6 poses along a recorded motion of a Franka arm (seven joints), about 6.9 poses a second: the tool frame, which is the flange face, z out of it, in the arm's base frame.
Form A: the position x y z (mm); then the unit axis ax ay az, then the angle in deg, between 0 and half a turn.
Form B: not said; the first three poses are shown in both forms.
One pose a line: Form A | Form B
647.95 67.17 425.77 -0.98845 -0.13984 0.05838 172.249 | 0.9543 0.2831 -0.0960 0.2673 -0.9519 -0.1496 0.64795 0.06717 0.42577
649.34 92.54 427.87 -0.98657 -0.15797 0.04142 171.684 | 0.9469 0.3161 -0.0585 0.3041 -0.9398 -0.1557 0.64934 0.09254 0.42787
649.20 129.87 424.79 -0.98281 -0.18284 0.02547 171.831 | 0.9322 0.3612 -0.0238 0.3540 -0.9233 -0.1489 0.64920 0.12987 0.42479
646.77 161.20 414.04 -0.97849 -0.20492 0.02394 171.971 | 0.9153 0.4024 -0.0180 0.3957 -0.9066 -0.1464 0.64677 0.16120 0.41404
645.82 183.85 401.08 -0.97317 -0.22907 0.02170 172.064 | 0.8946 0.4467 -0.0104 0.4407 -0.8860 -0.1443 0.64582 0.18385 0.40108
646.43 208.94 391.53 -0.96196 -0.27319 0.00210 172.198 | 0.8514 0.5234 0.0331 0.5229 -0.8422 -0.1317 0.64643 0.20894 0.39153
